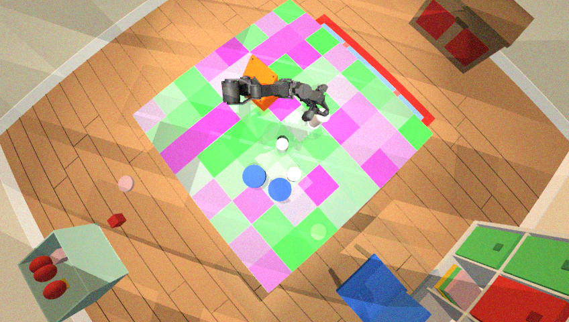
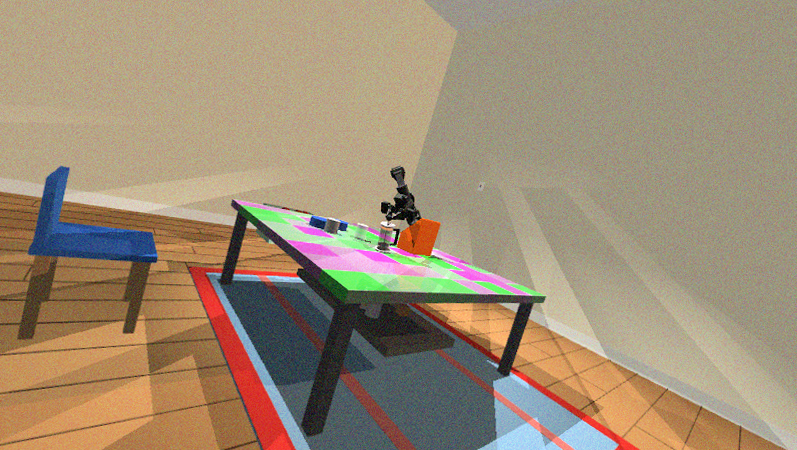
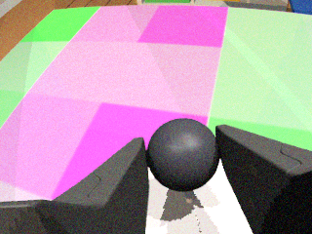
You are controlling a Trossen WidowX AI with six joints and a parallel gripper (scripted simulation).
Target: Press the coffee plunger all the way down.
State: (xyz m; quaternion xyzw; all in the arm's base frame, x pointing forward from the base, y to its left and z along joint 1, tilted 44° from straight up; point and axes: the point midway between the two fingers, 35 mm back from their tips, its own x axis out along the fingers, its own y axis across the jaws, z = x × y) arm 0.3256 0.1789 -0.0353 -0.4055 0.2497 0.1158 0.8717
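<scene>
My gripper tip is now 80 mm above the coffee press, 40 mm past it and 10 mm to the left of it.
</scene>
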